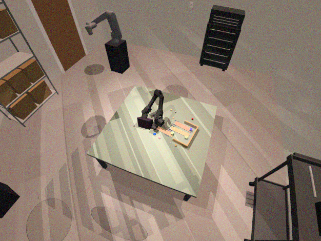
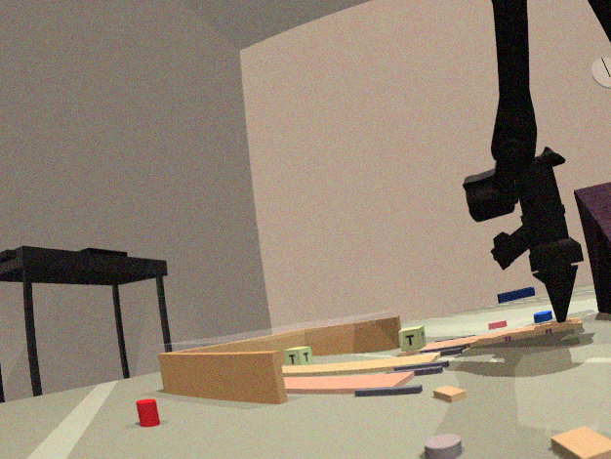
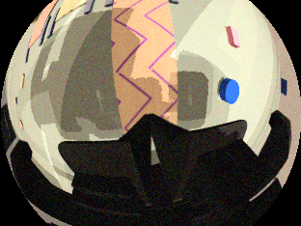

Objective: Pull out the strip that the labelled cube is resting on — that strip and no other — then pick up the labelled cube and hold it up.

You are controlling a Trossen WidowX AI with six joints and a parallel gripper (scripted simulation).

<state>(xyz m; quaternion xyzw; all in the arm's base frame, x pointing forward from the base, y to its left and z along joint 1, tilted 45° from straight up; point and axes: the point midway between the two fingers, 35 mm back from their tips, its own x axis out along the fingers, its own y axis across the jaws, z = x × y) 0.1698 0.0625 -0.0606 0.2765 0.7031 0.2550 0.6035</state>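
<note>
Now: the blue disc 10 mm ahead of my gripper tip and 100 mm to the right of it. The rest, counted from my gripper tip: tan tile: 120 mm ahead, 240 mm to the left; then red cylinder: 360 mm ahead, 320 mm to the left.
</note>
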